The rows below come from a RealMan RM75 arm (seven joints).
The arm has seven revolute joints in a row. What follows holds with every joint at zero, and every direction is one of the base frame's.
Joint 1 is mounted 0.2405 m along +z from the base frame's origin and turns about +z.
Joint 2 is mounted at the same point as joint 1 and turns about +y.
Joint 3 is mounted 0.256 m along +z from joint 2 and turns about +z.
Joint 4 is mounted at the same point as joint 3 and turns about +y.
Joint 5 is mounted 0.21 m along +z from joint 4 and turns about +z.
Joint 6 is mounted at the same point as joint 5 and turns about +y.
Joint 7 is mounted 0.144 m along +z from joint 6 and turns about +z.
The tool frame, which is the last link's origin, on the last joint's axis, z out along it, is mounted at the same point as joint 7; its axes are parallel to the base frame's.
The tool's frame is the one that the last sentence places.
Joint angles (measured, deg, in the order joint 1, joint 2, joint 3, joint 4, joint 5, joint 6, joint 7), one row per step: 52.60, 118.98, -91.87, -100.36, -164.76, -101.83, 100.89; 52.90, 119.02, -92.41, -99.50, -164.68, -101.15, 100.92; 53.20, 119.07, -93.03, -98.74, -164.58, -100.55, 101.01; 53.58, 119.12, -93.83, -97.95, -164.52, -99.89, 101.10; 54.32, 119.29, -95.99, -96.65, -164.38, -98.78, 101.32; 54.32, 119.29, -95.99, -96.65, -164.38, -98.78, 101.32; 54.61, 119.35, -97.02, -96.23, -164.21, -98.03, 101.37; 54.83, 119.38, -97.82, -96.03, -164.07, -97.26, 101.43; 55.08, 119.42, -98.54, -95.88, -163.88, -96.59, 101.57; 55.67, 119.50, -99.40, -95.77, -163.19, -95.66, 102.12; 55.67, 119.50, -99.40, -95.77, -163.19, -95.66, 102.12; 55.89, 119.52, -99.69, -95.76, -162.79, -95.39, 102.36; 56.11, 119.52, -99.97, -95.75, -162.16, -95.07, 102.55; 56.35, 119.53, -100.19, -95.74, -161.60, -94.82, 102.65; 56.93, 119.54, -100.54, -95.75, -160.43, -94.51, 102.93
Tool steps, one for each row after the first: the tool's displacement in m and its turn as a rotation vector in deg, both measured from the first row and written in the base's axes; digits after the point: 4 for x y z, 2 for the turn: -0.0008, 0.0011, -0.0036, -0.36, -0.24, 0.28; -0.0017, 0.0016, -0.0073, -0.76, -0.50, 0.59; -0.0032, 0.0020, -0.0115, -1.19, -0.88, 1.07; -0.0065, 0.0006, -0.0216, -2.39, -2.00, 2.36; -0.0065, 0.0006, -0.0216, -2.39, -2.00, 2.36; -0.0088, -0.0002, -0.0262, -2.94, -2.31, 3.28; -0.0113, -0.0009, -0.0296, -3.26, -2.36, 4.21; -0.0140, -0.0017, -0.0328, -3.59, -2.33, 5.04; -0.0198, -0.0037, -0.0375, -4.19, -1.73, 6.17; -0.0198, -0.0037, -0.0375, -4.19, -1.73, 6.17; -0.0219, -0.0048, -0.0393, -4.52, -1.44, 6.51; -0.0243, -0.0061, -0.0414, -5.05, -1.05, 6.90; -0.0266, -0.0074, -0.0431, -5.55, -0.74, 7.29; -0.0314, -0.0101, -0.0462, -6.56, -0.11, 7.95
